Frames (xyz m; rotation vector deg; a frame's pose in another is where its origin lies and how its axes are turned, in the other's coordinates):
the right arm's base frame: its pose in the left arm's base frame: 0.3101 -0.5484 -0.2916 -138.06 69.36 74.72
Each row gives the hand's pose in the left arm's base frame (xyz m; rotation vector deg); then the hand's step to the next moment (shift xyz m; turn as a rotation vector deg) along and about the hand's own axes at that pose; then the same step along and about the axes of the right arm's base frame.
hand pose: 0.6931 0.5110 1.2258 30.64 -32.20 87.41
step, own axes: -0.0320 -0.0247 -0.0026 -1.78 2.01 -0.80
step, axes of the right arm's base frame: 0.0373 -0.0084 -0.0134 1.30 1.55 1.94
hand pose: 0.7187 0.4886 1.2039 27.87 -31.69 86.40
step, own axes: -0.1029 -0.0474 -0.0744 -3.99 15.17 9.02
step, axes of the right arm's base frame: 0.1270 -0.0409 0.0237 -2.70 17.56 3.41
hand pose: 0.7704 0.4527 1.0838 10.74 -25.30 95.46
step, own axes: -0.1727 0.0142 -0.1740 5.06 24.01 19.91
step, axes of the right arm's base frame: 0.2338 -0.0162 0.0732 -16.86 26.24 5.06
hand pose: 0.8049 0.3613 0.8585 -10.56 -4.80 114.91
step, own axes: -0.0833 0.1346 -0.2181 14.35 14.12 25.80
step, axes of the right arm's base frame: 0.2370 0.0736 0.1052 -27.92 16.43 4.61
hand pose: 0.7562 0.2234 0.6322 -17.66 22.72 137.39
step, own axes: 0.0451 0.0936 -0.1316 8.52 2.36 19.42
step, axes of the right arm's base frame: 0.1167 0.0885 0.0817 -20.90 3.99 1.65
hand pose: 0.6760 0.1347 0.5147 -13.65 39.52 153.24
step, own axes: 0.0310 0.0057 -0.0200 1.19 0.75 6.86
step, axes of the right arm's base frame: 0.0113 0.0189 0.0302 -6.90 0.62 -0.99
